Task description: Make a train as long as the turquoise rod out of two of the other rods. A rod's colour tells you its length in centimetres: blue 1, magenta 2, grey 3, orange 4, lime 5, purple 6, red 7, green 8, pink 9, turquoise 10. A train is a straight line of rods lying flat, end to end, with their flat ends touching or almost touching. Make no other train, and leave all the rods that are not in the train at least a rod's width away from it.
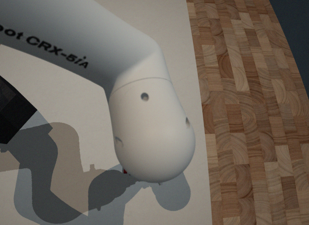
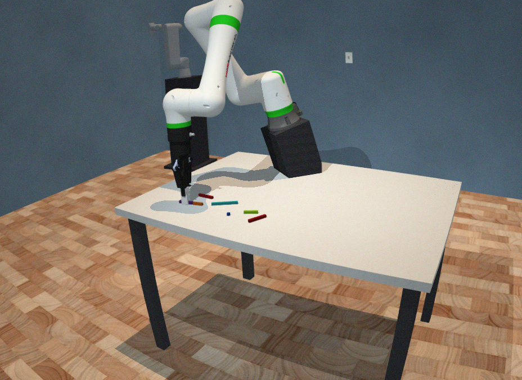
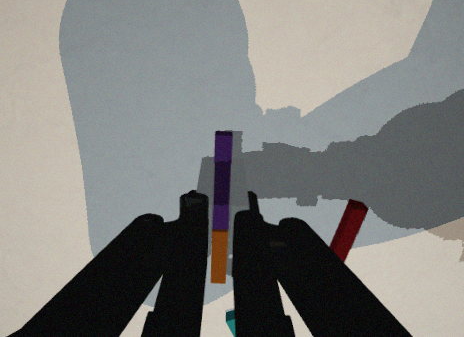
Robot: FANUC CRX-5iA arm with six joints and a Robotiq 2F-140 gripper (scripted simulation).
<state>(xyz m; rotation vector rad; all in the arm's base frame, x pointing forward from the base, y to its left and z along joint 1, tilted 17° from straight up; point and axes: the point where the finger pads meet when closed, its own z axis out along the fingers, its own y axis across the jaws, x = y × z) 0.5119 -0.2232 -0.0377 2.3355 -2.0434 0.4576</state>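
Now: hand 30 mm above the purple rod. Also, from my hand: small blue rod: 40 mm ahead, 210 mm to the left, 30 mm below; then turquoise rod: 50 mm behind, 150 mm to the left, 30 mm below; then orange rod: 10 mm behind, 50 mm to the left, 30 mm below.
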